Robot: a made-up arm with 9 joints. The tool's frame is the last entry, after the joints. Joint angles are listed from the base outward.
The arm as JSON. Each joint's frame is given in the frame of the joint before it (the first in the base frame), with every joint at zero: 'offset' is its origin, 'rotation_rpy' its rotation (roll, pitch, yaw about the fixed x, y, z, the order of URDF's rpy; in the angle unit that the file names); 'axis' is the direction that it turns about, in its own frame. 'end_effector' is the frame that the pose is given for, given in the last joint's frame.
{
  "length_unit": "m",
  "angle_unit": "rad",
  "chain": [
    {
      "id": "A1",
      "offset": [
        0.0,
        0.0,
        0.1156
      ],
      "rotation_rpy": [
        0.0,
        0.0,
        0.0
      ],
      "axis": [
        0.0,
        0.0,
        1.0
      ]
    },
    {
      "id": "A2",
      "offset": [
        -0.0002,
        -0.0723,
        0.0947
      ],
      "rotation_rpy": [
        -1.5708,
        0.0,
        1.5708
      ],
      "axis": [
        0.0,
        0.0,
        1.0
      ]
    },
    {
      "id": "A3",
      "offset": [
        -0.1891,
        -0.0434,
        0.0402
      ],
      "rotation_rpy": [
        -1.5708,
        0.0,
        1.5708
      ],
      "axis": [
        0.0,
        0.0,
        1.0
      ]
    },
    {
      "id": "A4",
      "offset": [
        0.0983,
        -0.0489,
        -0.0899
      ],
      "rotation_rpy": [
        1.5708,
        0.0,
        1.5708
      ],
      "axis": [
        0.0,
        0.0,
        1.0
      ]
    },
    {
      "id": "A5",
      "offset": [
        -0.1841,
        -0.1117,
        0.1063
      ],
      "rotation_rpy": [
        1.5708,
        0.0,
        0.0
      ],
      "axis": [
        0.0,
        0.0,
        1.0
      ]
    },
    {
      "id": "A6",
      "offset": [
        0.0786,
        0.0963,
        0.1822
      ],
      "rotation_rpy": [
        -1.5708,
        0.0,
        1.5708
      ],
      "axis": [
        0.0,
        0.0,
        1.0
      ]
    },
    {
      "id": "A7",
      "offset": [
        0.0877,
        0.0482,
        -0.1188
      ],
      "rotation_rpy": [
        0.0,
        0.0,
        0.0
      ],
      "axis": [
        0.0,
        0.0,
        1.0
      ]
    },
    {
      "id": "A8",
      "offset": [
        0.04,
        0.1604,
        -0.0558
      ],
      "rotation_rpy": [
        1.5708,
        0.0,
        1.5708
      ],
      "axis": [
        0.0,
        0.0,
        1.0
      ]
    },
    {
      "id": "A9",
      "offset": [
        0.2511,
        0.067,
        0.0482
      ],
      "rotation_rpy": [
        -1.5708,
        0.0,
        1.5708
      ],
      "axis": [
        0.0,
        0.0,
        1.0
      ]
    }
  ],
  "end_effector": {
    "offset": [
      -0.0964,
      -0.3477,
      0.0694
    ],
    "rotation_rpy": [
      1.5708,
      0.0,
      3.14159
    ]
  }
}
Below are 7 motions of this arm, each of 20 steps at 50 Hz.
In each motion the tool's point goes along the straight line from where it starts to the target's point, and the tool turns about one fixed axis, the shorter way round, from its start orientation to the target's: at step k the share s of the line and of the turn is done. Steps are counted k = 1, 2, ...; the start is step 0. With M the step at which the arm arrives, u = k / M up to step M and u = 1 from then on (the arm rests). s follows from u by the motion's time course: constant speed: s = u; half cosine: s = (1 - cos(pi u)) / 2; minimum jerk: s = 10 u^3 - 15 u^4 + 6 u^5.
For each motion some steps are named. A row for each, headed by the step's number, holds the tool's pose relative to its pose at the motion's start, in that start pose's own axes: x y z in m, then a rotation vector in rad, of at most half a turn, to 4 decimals.
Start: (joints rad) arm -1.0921 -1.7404 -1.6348 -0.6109 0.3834 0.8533 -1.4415 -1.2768 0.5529
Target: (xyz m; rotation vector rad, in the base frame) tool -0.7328 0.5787 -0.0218 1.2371 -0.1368 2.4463
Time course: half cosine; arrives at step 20
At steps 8, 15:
8: -0.0387 0.0550 0.0261 0.0964 0.0938 -0.1470
15: -0.0955 0.1359 0.0645 0.2382 0.2317 -0.3632

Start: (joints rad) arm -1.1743 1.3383 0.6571 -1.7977 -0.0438 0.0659 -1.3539 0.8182 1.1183
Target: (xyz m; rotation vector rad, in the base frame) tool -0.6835 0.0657 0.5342 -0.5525 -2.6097 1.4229
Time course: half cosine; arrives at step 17
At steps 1, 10, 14, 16, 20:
1: -0.0013 0.0021 -0.0009 0.0038 0.0043 0.0007
10: -0.0968 0.1586 -0.0683 0.2840 0.3196 0.0531
14: -0.1406 0.2304 -0.0992 0.4125 0.4643 0.0772
16: -0.1506 0.2469 -0.1063 0.4421 0.4977 0.0827
20: -0.1519 0.2491 -0.1072 0.4459 0.5019 0.0834

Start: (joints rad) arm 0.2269 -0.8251 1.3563 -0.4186 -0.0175 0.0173 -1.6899 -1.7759 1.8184
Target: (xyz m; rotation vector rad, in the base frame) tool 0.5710 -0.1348 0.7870 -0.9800 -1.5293 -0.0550
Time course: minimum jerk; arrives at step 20
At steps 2, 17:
2: -0.0029 -0.0043 0.0027 -0.0060 0.0035 -0.0041
17: -0.3260 -0.4862 0.3041 -0.6804 0.4001 -0.4631

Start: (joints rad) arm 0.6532 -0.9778 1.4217 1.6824 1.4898 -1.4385 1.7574 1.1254 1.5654
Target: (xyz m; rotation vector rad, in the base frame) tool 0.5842 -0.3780 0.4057 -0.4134 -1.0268 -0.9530
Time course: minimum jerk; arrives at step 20
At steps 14, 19, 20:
14: -0.4900 0.0703 0.0283 0.1442 1.1202 0.0150
19: -0.5848 0.0839 0.0337 0.1721 1.3370 0.0179
20: -0.5855 0.0840 0.0338 0.1723 1.3385 0.0179

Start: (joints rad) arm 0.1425 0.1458 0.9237 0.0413 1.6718 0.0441 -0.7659 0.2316 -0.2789
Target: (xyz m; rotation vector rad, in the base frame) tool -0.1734 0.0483 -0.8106 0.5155 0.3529 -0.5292
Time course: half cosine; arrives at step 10
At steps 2, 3, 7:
2: 0.0013 0.0146 -0.0031 0.0162 -0.0120 0.0001
3: 0.0027 0.0315 -0.0066 0.0350 -0.0260 0.0003
7: 0.0105 0.1214 -0.0254 0.1346 -0.1001 0.0011

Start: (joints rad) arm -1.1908 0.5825 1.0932 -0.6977 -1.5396 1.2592 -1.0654 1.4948 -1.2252
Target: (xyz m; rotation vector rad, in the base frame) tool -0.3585 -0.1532 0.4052 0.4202 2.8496 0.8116
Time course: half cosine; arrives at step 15
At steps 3, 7, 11, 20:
3: 0.0067 0.0043 0.0065 -0.0202 -0.0145 0.0280
7: 0.0313 0.0200 0.0306 -0.0946 -0.0681 0.1312
11: 0.0584 0.0374 0.0570 -0.1763 -0.1270 0.2445
20: 0.0700 0.0448 0.0683 -0.2113 -0.1522 0.2930

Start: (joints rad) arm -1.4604 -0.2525 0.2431 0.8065 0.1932 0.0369 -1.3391 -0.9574 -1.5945
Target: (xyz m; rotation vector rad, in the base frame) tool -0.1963 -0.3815 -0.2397 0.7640 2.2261 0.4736
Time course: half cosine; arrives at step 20
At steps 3, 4, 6, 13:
3: 0.0053 -0.0018 -0.0001 0.0106 -0.0235 -0.0100
4: 0.0092 -0.0031 -0.0001 0.0185 -0.0411 -0.0175
6: 0.0199 -0.0067 -0.0002 0.0400 -0.0888 -0.0379
13: 0.0702 -0.0236 -0.0007 0.1412 -0.3130 -0.1335

